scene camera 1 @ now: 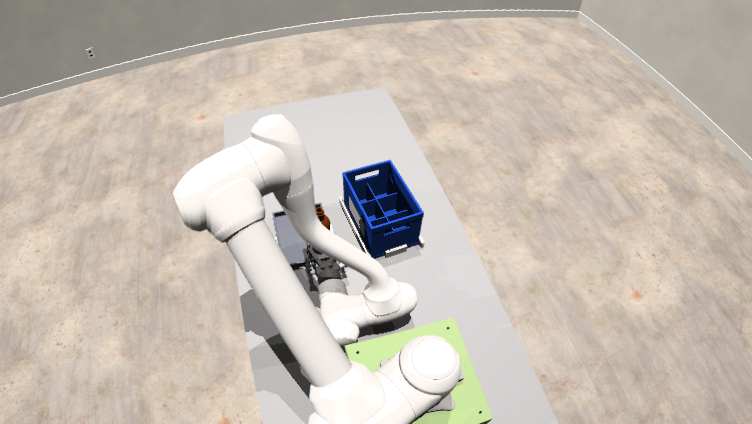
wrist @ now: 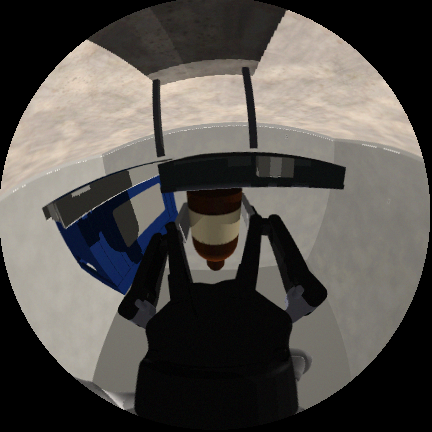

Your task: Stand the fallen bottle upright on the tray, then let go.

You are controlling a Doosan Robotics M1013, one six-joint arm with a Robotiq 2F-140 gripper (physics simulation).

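Places are measured from the arm's base along level axes (x left, y ahead, z down), in millimetres.
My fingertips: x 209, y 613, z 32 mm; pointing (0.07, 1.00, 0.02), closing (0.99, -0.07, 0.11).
Note:
For each thing: its top centre in the pictures, then the offset to it from my fingertips. Level surfaces: height alone.
- brown bottle, top centre: (wrist: 217,266) (scene camera 1: 317,210) dz -121, dx -3, dy -17 mm
- tray, top centre: (wrist: 245,167) (scene camera 1: 302,233) dz +51, dx +61, dy +35 mm
- blue crate, top centre: (wrist: 129,241) (scene camera 1: 381,191) dz -99, dx -226, dy +54 mm
- grey table, surface height: dz +76 mm
The brown bottle (scene camera 1: 324,220) (wrist: 215,250) with a cream label is upright at the right side of the tray (scene camera 1: 290,231) (wrist: 210,176) in the scene view. In the wrist view the tray's dark wall covers the bottle's base, so contact with the tray floor cannot be seen. My gripper (wrist: 214,204) is shut on the bottle, with one finger on each side of the label. In the scene view my arm hides the fingertips and part of the bottle.
A blue crate (scene camera 1: 422,221) (wrist: 105,255) with divided compartments stands right of the tray in the scene view, within a low pale frame. The arm's green base plate (scene camera 1: 468,384) is at the near end of the grey table (scene camera 1: 337,121).

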